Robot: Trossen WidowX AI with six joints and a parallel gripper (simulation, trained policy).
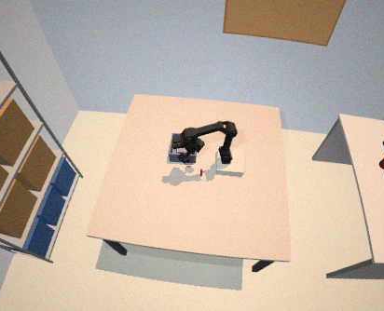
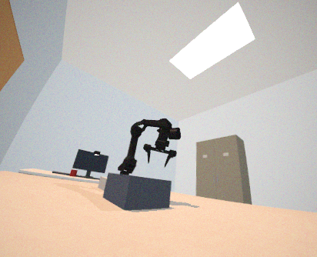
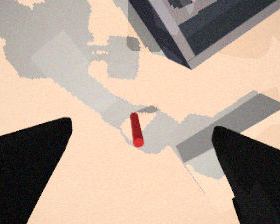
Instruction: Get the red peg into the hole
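Now: gripper tip 13 cm above the red peg, 6 cm past it and 4 cm to the right of it. From my gripper tip the other things lie so: dark blue box 16 cm to the right, 14 cm below, 7 cm ahead; then pale plate 16 cm to the right, 12 cm below, 7 cm ahead.
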